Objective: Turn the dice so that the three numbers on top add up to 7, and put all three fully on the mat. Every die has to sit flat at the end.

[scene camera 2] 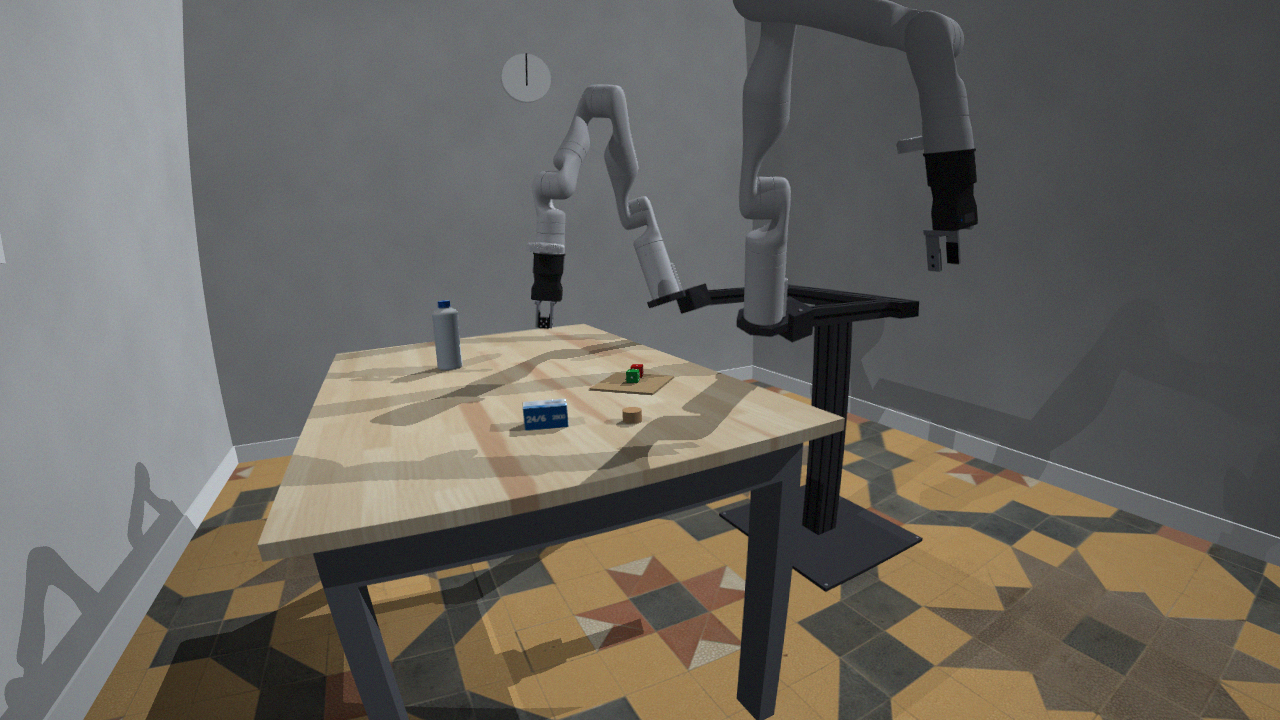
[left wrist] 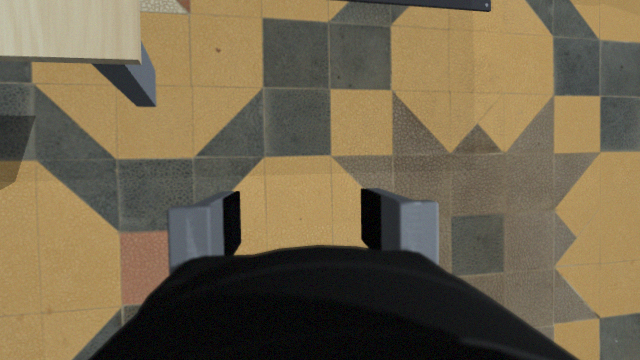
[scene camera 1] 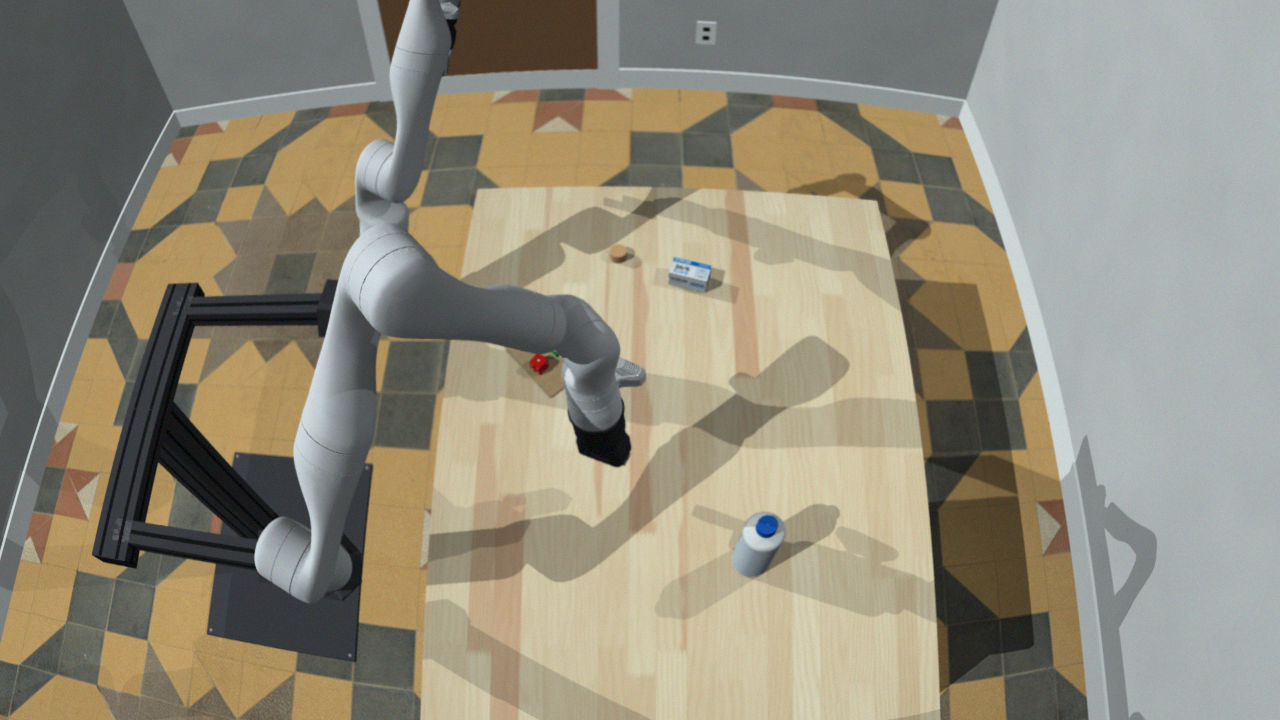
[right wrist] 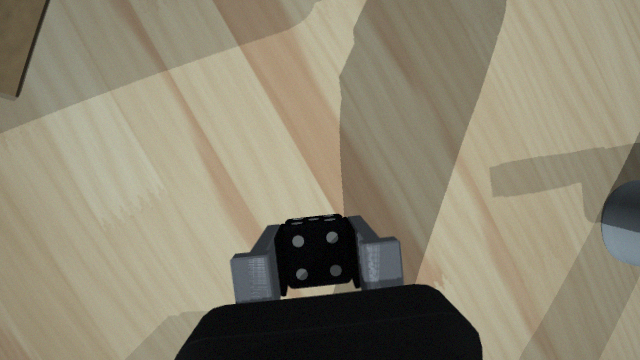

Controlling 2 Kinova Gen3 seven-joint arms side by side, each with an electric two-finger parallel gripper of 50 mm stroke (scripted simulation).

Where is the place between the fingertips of my left gripper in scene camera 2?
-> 944, 266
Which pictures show my right gripper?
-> Scene camera 2, scene camera 1 and the right wrist view only.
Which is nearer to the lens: the brown square mat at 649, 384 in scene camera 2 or the white bottle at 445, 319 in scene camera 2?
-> The brown square mat.
